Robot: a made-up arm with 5 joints.
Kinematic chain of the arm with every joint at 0, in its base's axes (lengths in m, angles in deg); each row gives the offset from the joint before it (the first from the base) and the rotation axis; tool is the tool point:
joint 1: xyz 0 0 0.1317 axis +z
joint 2: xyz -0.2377 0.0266 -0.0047 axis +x
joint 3: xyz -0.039 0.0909 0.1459 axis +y
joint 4: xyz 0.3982 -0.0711 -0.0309 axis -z
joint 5: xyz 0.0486 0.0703 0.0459 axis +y
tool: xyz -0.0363 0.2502 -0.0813
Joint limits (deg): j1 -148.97..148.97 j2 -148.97..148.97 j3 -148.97..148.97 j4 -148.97..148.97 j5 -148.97..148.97
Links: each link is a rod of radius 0.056 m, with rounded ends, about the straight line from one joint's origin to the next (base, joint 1, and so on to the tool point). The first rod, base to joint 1, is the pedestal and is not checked.
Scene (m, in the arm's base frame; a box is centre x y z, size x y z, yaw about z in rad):
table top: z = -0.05
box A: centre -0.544 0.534 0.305 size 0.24 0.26 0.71 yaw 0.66
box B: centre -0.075 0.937 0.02 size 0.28 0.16 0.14 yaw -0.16
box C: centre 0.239 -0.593 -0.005 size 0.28 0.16 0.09 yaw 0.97
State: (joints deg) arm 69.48 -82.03 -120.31 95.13 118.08
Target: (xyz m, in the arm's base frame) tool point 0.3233 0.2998 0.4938
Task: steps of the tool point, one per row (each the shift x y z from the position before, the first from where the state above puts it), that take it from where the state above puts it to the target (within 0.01 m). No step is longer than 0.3 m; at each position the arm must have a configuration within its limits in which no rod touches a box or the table.
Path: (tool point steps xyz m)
1: 0.0132 0.1785 0.1990
2: 0.1078 0.1511 0.1911
3: 0.1851 0.1074 0.1516
4: 0.1341 0.2271 -0.0053
5: 0.2022 0.1507 -0.0320
6: 0.2328 0.0557 -0.0578
7: 0.2211 -0.0410 -0.0815
8: 0.1716 -0.1223 -0.1013

